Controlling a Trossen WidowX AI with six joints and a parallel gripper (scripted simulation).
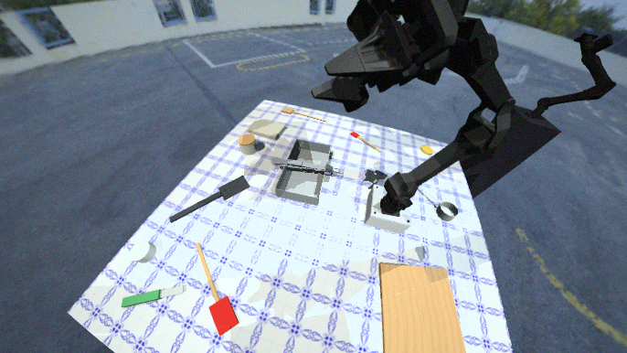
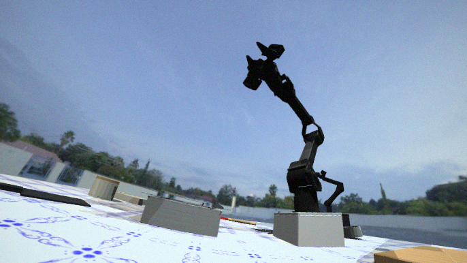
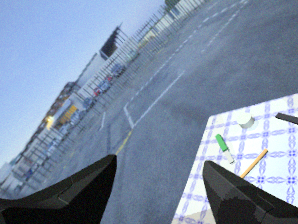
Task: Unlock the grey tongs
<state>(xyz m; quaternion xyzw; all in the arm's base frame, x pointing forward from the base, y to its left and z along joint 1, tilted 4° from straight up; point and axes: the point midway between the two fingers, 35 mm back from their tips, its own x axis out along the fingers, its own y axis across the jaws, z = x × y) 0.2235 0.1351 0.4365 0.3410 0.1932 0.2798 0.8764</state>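
Right now the grey roasting tin is 48 cm below my gripper tip, 28 cm to the right of it and 7 cm ahead of it. The rest, counted from my gripper tip: wooden board (50 cm below, 39 cm behind, 21 cm to the left); then black spatula (50 cm below, 39 cm ahead, 7 cm to the right); then red spatula (50 cm below, 23 cm to the left, 22 cm ahead).
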